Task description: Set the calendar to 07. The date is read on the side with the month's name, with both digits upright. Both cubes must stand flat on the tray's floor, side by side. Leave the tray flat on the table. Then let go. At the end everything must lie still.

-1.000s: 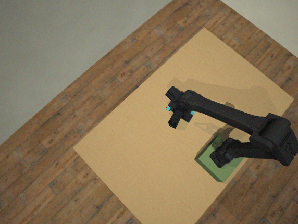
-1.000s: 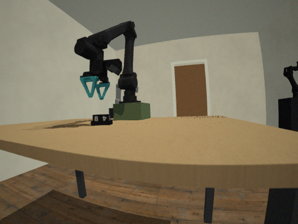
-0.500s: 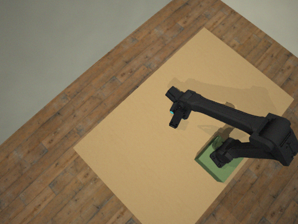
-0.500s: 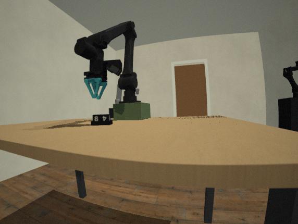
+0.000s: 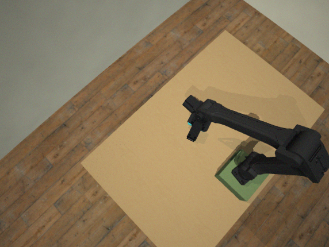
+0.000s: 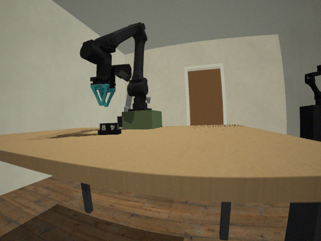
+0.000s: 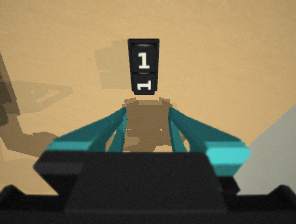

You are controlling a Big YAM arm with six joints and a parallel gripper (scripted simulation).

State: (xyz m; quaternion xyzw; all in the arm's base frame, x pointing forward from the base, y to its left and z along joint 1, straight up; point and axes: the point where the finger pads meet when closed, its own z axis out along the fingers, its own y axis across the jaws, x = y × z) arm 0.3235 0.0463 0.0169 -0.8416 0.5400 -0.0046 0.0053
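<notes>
Right now the digit cube is 9 cm below my hand. Also, from my hand: black calendar tray 1 cm behind, 1 cm to the left, 11 cm below.
</notes>
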